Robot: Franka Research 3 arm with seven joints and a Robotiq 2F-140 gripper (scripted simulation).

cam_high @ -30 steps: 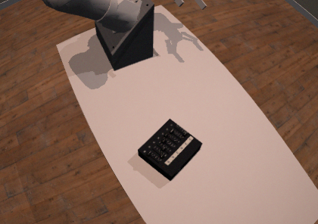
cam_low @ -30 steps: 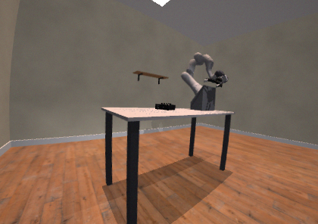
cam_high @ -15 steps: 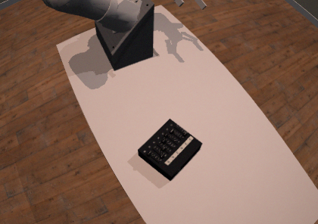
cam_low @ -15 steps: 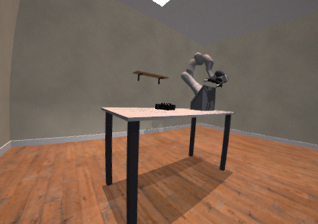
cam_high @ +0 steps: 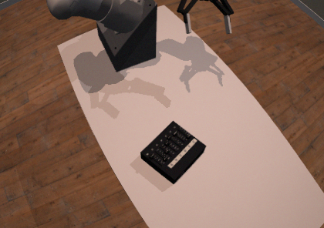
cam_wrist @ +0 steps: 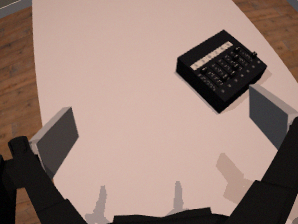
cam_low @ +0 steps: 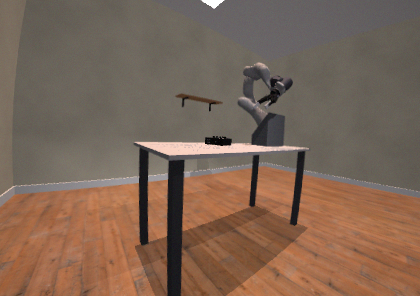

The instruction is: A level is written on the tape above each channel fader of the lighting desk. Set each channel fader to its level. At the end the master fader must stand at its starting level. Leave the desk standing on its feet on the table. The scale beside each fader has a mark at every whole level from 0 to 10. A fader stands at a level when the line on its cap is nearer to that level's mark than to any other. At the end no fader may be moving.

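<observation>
Now: hand 210 mm short of the master fader, 300 mm to the left of it and 250 mm above it.
</observation>
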